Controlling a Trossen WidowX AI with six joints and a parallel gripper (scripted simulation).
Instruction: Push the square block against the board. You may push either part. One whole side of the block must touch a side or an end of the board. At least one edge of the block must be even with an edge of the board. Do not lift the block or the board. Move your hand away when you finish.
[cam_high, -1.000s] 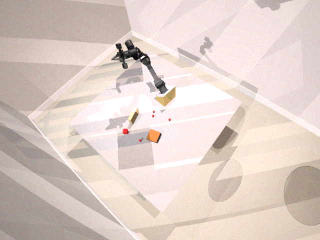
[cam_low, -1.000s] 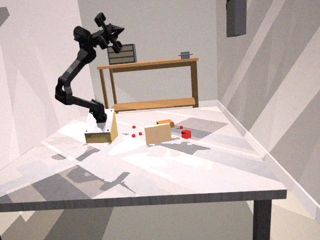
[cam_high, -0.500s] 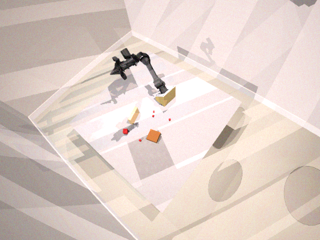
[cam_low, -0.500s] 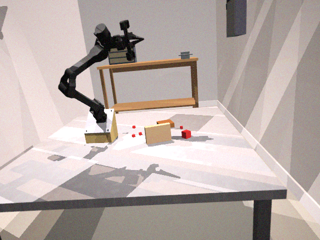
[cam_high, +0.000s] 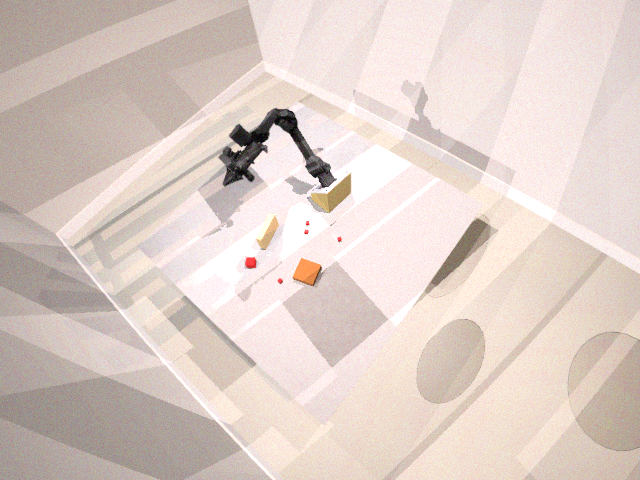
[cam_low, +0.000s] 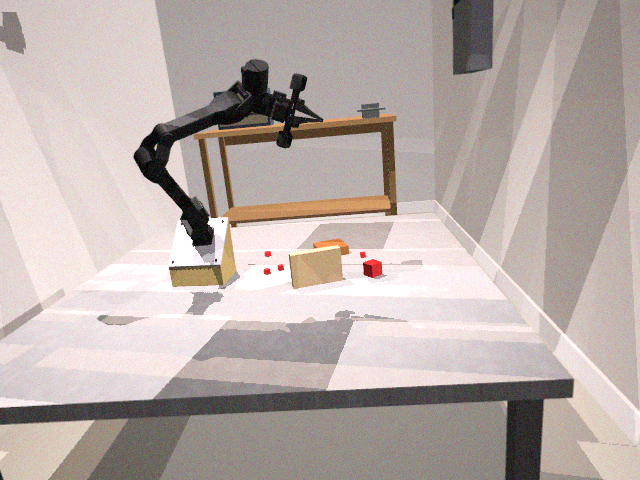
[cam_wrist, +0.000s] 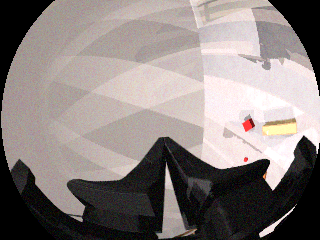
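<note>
Now: the board 420 mm below my gripper tip, 60 mm behind it and 50 mm to the left of it. The rest, counted from my gripper tip: orange square block (450 mm below, 330 mm to the left, 50 mm behind); red cube (450 mm below, 100 mm to the left, 100 mm ahead).
</note>
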